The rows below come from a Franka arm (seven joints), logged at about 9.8 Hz.
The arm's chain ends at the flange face. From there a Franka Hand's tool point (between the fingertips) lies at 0.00 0.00 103.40 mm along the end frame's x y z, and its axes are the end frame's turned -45 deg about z.
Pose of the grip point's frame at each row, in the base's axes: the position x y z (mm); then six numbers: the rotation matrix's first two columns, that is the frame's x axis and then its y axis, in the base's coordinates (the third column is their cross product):
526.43 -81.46 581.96 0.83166 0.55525 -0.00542 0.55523 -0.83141 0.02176
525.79 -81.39 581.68 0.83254 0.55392 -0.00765 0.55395 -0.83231 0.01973
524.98 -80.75 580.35 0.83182 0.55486 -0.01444 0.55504 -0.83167 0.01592
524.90 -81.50 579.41 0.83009 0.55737 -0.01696 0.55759 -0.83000 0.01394
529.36 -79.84 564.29 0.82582 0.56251 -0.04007 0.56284 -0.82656 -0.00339
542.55 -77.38 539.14 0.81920 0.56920 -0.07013 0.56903 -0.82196 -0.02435
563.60 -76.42 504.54 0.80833 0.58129 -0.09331 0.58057 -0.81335 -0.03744
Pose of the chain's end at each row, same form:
525.65 -79.28 685.33 0.98068 -0.19527 0.01155 -0.19547 -0.98052 0.01922
525.32 -79.25 685.06 0.98040 -0.19685 0.00854 -0.19699 -0.98021 0.01936
525.31 -78.55 683.73 0.98066 -0.19573 0.00105 -0.19571 -0.98042 0.02147
525.55 -79.33 682.79 0.98124 -0.19278 -0.00214 -0.19269 -0.98102 0.02185
532.98 -77.80 667.61 0.98193 -0.18671 -0.03073 -0.18595 -0.98222 0.02594
549.94 -75.32 642.25 0.98163 -0.17873 -0.06681 -0.17690 -0.98370 0.03237
573.70 -73.95 607.42 0.98210 -0.16409 -0.09245 -0.16105 -0.98616 0.03951

